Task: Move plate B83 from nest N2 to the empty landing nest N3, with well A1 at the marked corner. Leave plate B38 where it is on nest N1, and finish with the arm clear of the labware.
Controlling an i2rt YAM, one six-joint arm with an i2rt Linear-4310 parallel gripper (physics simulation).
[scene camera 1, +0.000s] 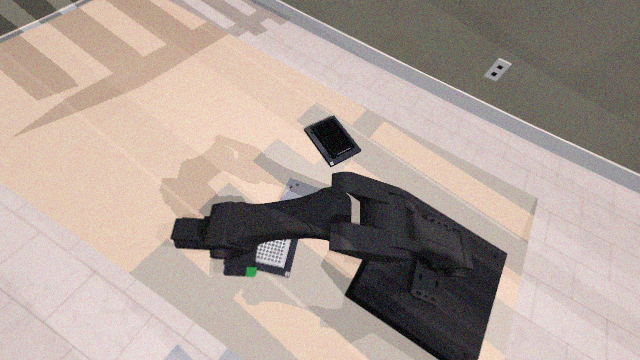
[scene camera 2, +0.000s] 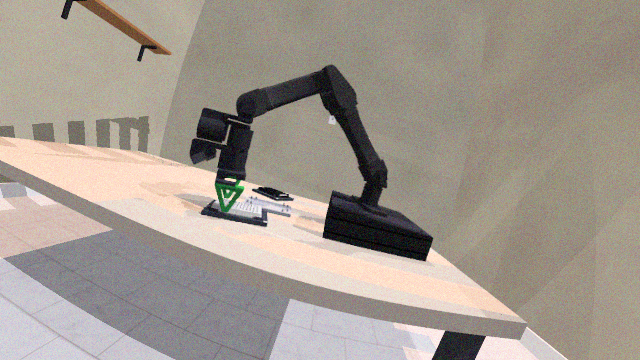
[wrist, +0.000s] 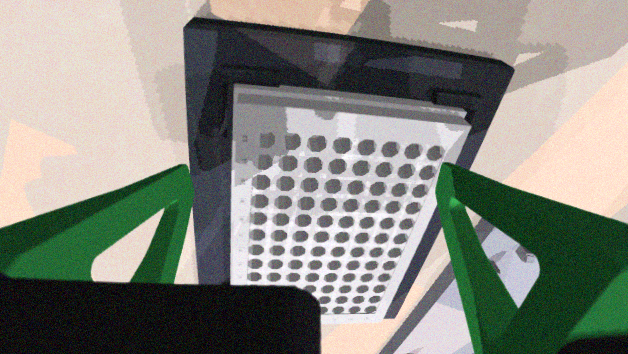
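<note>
A white well plate (scene camera 1: 272,252) (scene camera 2: 250,207) (wrist: 325,220) lies on a dark nest (scene camera 1: 294,247) (scene camera 2: 240,218) (wrist: 480,80); its far edge shows beside the corner clips, and I cannot tell if it is fully seated. My gripper (scene camera 2: 227,209) (wrist: 314,177) is open, its green fingers on either side of this plate. One green finger (scene camera 1: 251,271) shows in scene camera 1. A light grey nest (scene camera 1: 295,189) (scene camera 2: 272,206) (wrist: 440,315) with small posts is beside it, partly hidden by the arm. A black plate (scene camera 1: 332,136) (scene camera 2: 272,192) sits on another dark nest (scene camera 1: 316,145). No plate or nest label is readable.
The black arm base (scene camera 2: 375,230) stands on the wooden table, to the right of the nests in both scene views. The arm reaches over the light grey nest in scene camera 1. The table's front edge (scene camera 2: 280,277) runs in front of the white plate's nest.
</note>
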